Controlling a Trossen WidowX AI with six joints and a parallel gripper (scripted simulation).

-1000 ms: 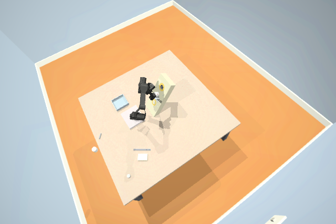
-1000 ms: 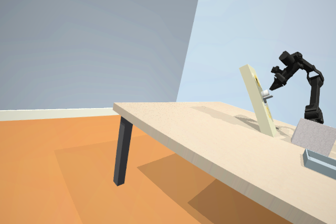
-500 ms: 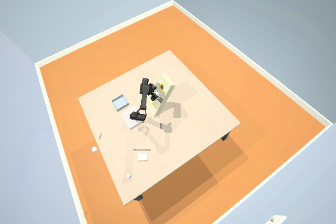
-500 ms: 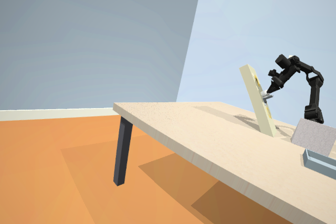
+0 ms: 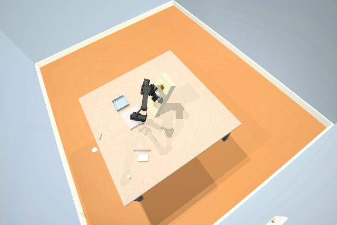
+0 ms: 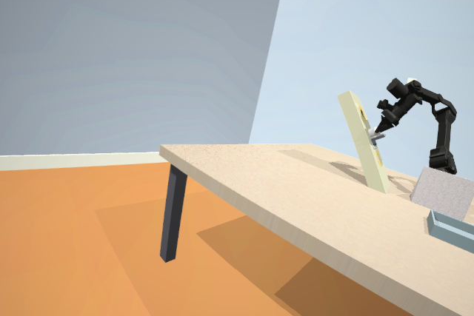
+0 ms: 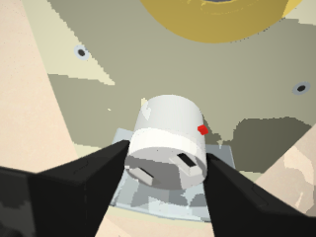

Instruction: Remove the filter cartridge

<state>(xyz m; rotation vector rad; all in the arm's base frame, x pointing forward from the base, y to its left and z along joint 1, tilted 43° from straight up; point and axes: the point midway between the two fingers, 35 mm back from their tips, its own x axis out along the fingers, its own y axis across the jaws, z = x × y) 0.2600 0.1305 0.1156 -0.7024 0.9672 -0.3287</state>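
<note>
Right now the blue tray is 35 cm behind my gripper tip, 26 cm to the left of it and 21 cm below it. Round my gripper tip: white round filter cartridge (right at my gripper tip); then white block (41 cm to the right, 39 cm behind, 21 cm below).
</note>
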